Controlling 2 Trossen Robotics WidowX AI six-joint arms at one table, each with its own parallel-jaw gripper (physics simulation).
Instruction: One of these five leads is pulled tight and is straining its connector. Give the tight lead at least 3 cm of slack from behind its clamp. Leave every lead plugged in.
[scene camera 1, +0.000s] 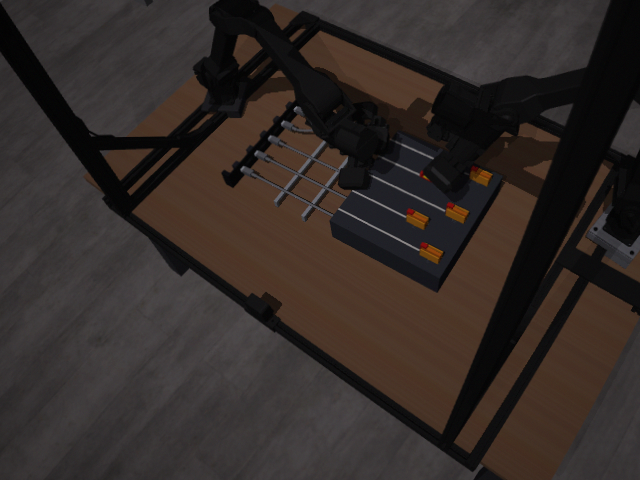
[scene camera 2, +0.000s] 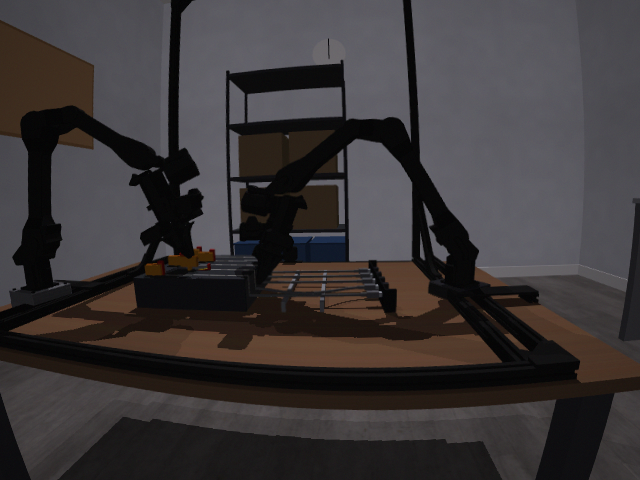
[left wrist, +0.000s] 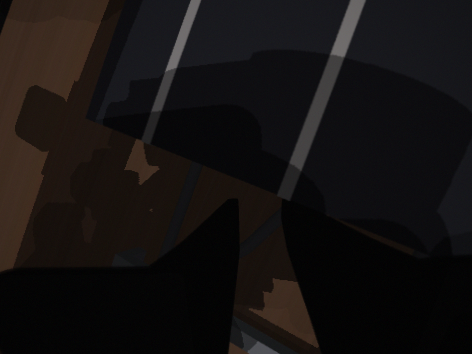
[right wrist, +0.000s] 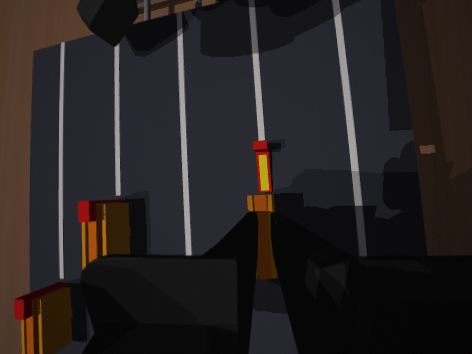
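Observation:
Five grey leads run from a black anchor rail across two grey clamp bars onto a dark board. They end in orange connectors. The rearmost lead bows behind the clamps. My left gripper sits low at the board's near edge. Its fingers are nearly shut, and a lead runs through the narrow gap. My right gripper is shut on an orange connector. A red and yellow plug sits in that connector.
A black frame surrounds the table, with a slanted post at the right and a rail along the front. A shelf rack with boxes stands behind the table. Other orange connectors sit on the board.

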